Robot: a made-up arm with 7 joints.
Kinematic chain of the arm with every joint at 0, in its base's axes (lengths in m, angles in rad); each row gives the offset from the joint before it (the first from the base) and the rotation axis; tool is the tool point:
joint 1: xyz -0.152 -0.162 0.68 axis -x
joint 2: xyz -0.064 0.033 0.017 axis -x
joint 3: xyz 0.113 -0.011 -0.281 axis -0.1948 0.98 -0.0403
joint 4: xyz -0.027 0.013 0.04 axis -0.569 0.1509 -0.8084
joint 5: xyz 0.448 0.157 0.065 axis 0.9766 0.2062 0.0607
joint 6: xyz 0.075 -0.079 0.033 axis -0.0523 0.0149 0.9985
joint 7: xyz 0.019 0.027 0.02 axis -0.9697 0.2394 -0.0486
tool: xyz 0.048 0.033 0
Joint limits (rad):
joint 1: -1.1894..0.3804
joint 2: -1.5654..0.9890
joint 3: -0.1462..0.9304
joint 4: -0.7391..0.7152
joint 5: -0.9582..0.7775
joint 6: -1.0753..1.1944
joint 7: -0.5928..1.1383
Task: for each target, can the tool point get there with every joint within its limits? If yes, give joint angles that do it. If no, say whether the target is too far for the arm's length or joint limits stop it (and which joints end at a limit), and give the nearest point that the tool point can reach.
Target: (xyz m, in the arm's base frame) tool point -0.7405 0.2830 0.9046
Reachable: no: joint limits stop it (at a limit: joint 3, joint 4, joint 5, joint 6, joint 7) | nearest point 0.0949 0.2044 0.8649 | short by 0.840 m
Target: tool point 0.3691 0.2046 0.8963
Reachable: yes | joints -0.7174 -0.2725 0.4183 -0.5742 -0.1081 0.5022 -0.2044
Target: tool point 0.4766 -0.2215 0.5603
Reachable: yes | joints 0.2545 -0.2765 -0.0408 0.5505 -0.2115 -0.1849 -0.4434
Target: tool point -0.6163 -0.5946 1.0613
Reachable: no: joint limits stop it (at a limit: joint 1, joint 3, joint 4, joint 5, joint 6, joint 7) | nearest point 0.0949 -0.4566 0.9506 | short by 0.733 m
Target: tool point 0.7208 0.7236 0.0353
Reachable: no: too far | nearest point 0.3926 0.4009 0.2818 | short by 0.522 m
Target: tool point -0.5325 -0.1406 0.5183
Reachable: no: joint limits stop it (at a limit: joint 1, joint 2, joint 3, joint 4, joint 5, joint 6, joint 7) | nearest point 0.0949 0.0351 0.3464 | short by 0.674 m
